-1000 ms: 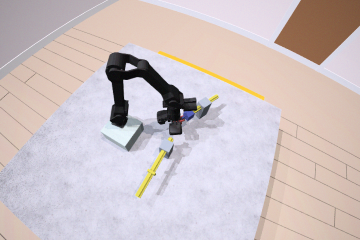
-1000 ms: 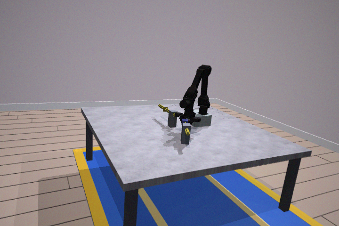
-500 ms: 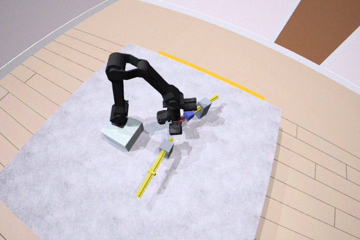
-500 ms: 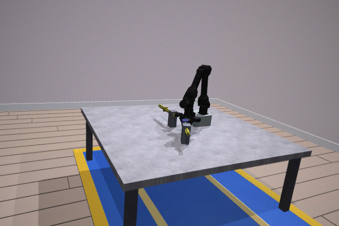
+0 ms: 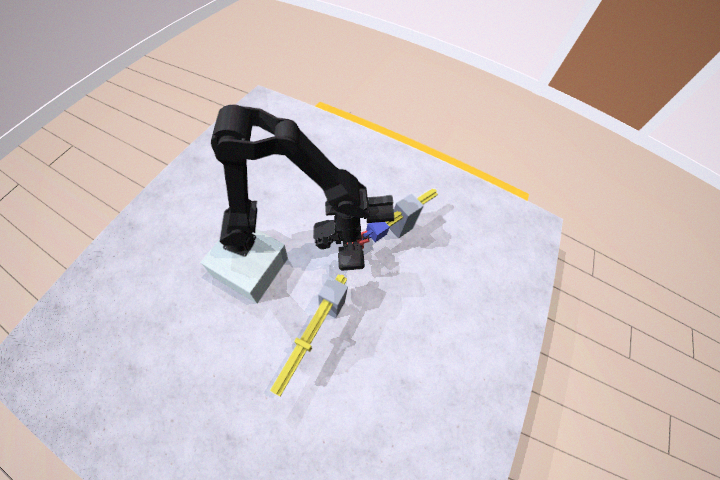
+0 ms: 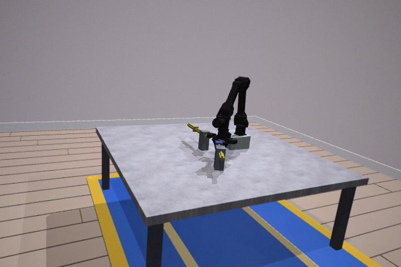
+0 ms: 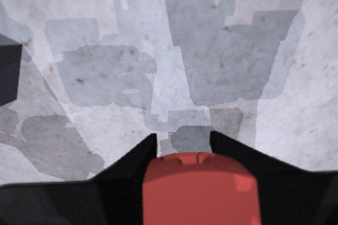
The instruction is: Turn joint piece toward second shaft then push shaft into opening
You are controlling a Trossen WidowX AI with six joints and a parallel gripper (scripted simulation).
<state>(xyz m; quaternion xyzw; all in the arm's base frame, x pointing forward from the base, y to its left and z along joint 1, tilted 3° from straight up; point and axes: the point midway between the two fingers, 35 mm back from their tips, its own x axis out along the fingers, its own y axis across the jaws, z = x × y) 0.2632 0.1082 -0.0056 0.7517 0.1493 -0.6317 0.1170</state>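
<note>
Now: gripper tip 5 cm below the red joint piece and 1 cm short of it.
</note>
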